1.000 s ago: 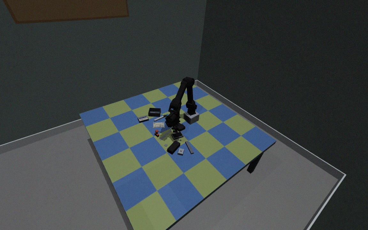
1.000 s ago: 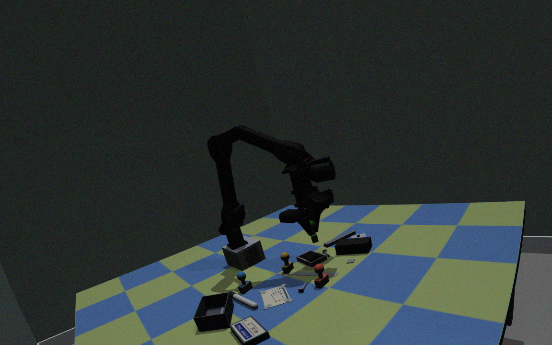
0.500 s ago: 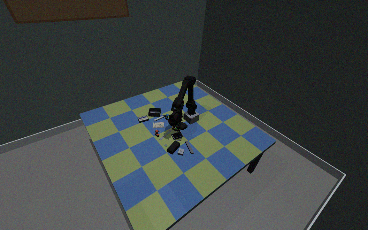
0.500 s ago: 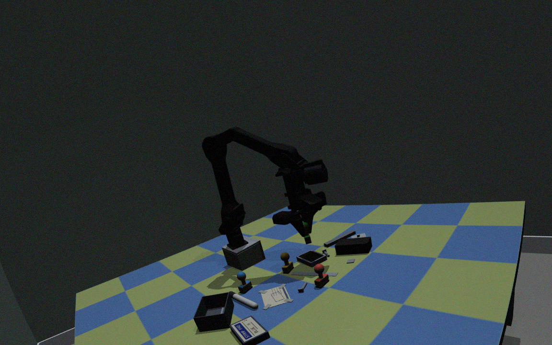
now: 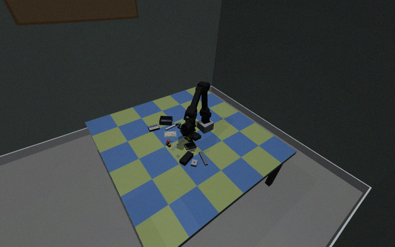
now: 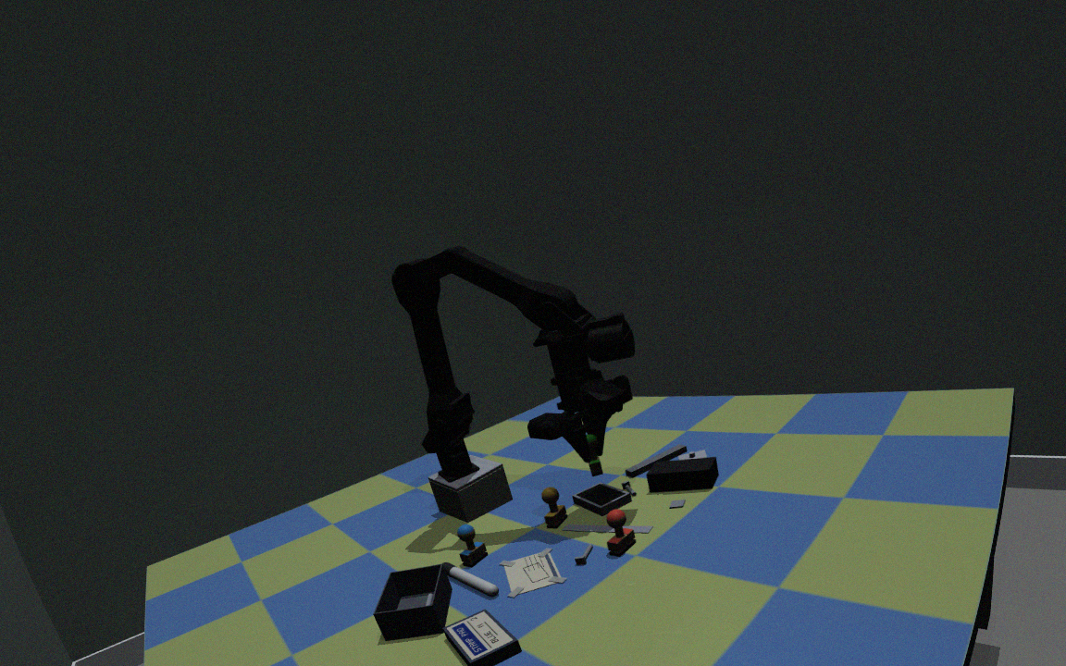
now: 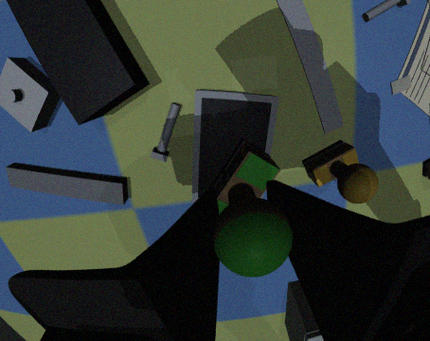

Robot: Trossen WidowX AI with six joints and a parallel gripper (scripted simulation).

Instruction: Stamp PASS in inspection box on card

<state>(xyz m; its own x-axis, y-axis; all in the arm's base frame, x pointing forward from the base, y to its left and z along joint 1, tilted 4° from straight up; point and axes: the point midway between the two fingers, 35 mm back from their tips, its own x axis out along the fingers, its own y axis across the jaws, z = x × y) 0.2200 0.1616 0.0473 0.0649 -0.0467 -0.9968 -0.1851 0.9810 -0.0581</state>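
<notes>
Right now the dark ink pad is 80 mm below my gripper tip. Round my gripper tip: yellow-knobbed stamp 90 mm to the right, 60 mm below, 10 mm behind; grey ruler 80 mm below, 80 mm ahead, 60 mm to the right; green-knobbed stamp right at my gripper tip.
</notes>
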